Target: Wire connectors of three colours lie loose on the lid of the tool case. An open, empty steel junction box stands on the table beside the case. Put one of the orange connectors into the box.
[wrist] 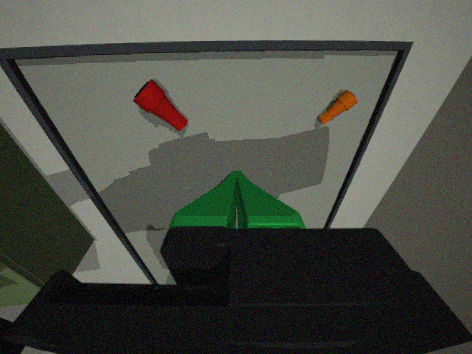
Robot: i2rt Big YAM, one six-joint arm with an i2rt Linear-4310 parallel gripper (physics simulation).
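Frame: origin at the arm's base, x ahead, y down, z left, level; millimetres.
Where they show: gripper, fingertip midpoint: [236, 177].
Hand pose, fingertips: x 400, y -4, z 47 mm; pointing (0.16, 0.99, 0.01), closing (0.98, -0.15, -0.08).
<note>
After its pixels a point has its place.
My gripper [236, 177] @(x 400, y -4, z 47 mm) is shut, its green fingertips together with no connector between them, above the lid [250, 100] @(x 414, y -2, z 102 mm) of the tool case. An orange connector [339, 107] @(x 471, y -10, z 94 mm) lies on the lid at the upper right, its narrow end toward the lower left. A red connector [160, 105] @(x 362, y -14, z 107 mm) lies on the lid at the upper left, its wide end toward the upper left. Both lie ahead of the fingertips, apart from them. The gripper body hides the near part of the lid. The steel junction box does not show in this view.
A dark raised rim [215, 47] @(x 395, y -6, z 130 mm) runs along the lid's far edge and down both sides. A pale surface lies outside the rim. A dark green area [35, 200] @(x 166, y 63, z 11 mm) and a lighter green patch [17, 287] @(x 144, y 0, z -59 mm) show at the left. The gripper's shadow falls on the lid.
</note>
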